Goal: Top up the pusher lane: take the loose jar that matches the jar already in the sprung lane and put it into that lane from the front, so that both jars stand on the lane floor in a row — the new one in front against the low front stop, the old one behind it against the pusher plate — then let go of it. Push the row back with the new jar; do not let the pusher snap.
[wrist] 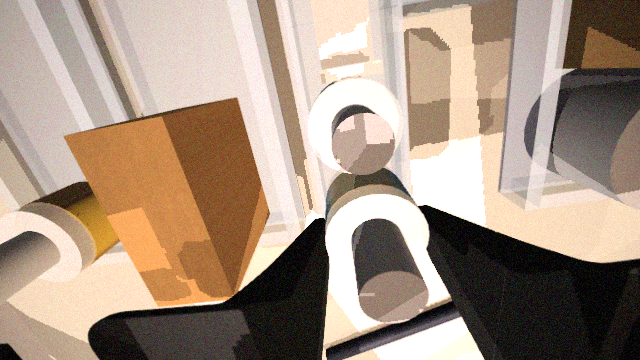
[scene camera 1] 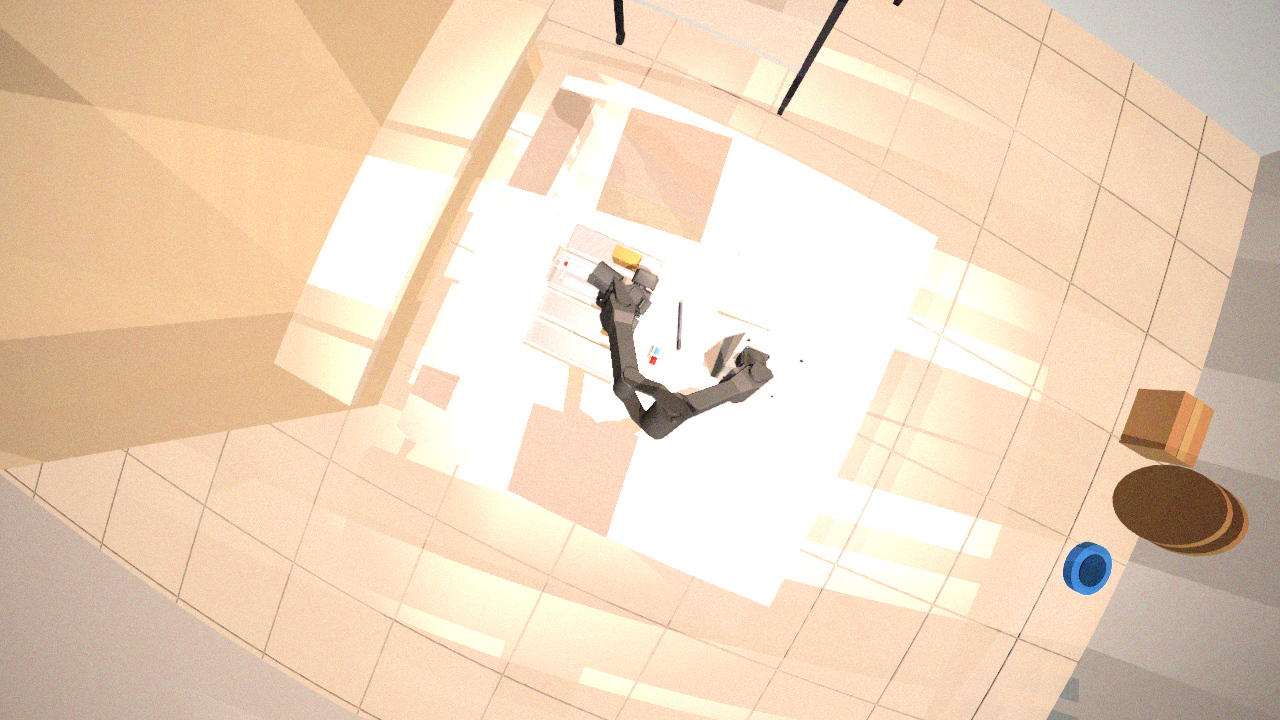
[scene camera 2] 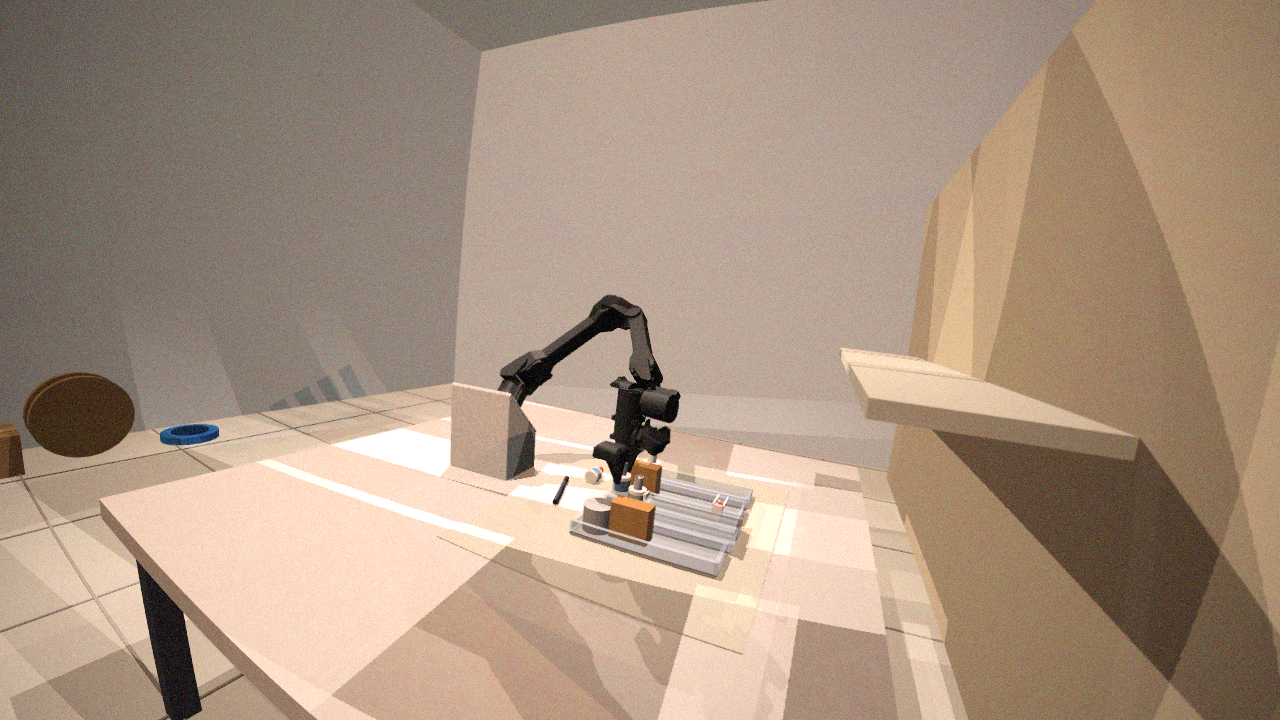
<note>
The pictures show: my gripper, a grey can, a grey lane rack and a shelf.
My gripper is seen too in the wrist view.
</note>
